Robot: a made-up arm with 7 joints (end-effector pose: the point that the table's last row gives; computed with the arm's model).
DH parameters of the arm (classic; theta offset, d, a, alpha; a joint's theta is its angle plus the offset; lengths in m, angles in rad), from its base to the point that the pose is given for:
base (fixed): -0.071 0 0 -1.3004
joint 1: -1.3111 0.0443 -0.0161 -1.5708
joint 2: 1.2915 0 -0.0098 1.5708
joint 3: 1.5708 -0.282 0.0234 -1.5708
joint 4: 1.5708 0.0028 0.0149 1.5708
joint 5: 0 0.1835 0 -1.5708
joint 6: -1.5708 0 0.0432 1.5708
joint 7: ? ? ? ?
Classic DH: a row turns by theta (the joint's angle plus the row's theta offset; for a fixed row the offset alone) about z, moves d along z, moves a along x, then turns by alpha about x.
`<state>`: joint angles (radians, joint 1 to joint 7).
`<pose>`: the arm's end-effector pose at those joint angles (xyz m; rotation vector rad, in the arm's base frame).
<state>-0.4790 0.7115 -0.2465 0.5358 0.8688 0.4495 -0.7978</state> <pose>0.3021 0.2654 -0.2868 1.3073 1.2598 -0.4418</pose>
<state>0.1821 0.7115 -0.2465 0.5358 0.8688 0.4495 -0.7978</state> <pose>0.0285 0.3114 -0.3823 1.1121 1.9031 -0.7392</pose>
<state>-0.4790 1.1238 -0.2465 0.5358 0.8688 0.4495 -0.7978</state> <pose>0.2896 0.3799 -0.1595 1.5780 1.4002 -0.0931</pose>
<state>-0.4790 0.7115 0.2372 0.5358 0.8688 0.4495 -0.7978</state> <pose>0.2910 0.3406 -0.2272 0.9792 1.1615 -0.0579</pose>
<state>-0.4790 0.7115 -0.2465 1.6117 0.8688 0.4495 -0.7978</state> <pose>0.1199 0.3846 -0.3596 0.7599 2.3564 -0.2899</pose>
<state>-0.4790 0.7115 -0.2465 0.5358 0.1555 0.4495 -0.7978</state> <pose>0.2980 0.2617 -0.2987 0.5884 1.0859 -0.5977</pose>
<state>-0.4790 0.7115 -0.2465 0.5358 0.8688 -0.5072 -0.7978</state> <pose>0.3020 0.2258 -0.2897 1.5228 0.5465 -1.2684</pose>
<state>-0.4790 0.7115 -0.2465 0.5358 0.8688 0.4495 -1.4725</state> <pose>0.3021 0.2654 -0.2868 0.8507 1.6891 -0.9105</pose>
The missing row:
joint 7: 0 0 0 0
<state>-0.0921 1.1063 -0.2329 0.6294 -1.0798 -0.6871 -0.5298</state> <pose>0.1745 0.4050 -0.2275 0.2658 0.0405 -0.1831</pose>
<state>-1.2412 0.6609 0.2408 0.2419 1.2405 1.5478 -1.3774</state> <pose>0.3737 0.2382 0.0504 0.0782 0.7022 0.3180</pose>
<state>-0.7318 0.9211 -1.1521 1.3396 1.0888 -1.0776 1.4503</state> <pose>0.2280 0.3558 -0.3050 1.3538 -0.4492 -0.7150</pose>
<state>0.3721 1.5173 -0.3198 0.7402 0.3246 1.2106 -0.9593</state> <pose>0.0360 0.5106 -0.0911 0.8640 2.6122 0.8314</pose>
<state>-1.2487 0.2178 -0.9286 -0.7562 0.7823 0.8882 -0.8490</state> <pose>0.2149 -0.1211 -0.0039 1.2495 -0.7295 -0.9831</pose>
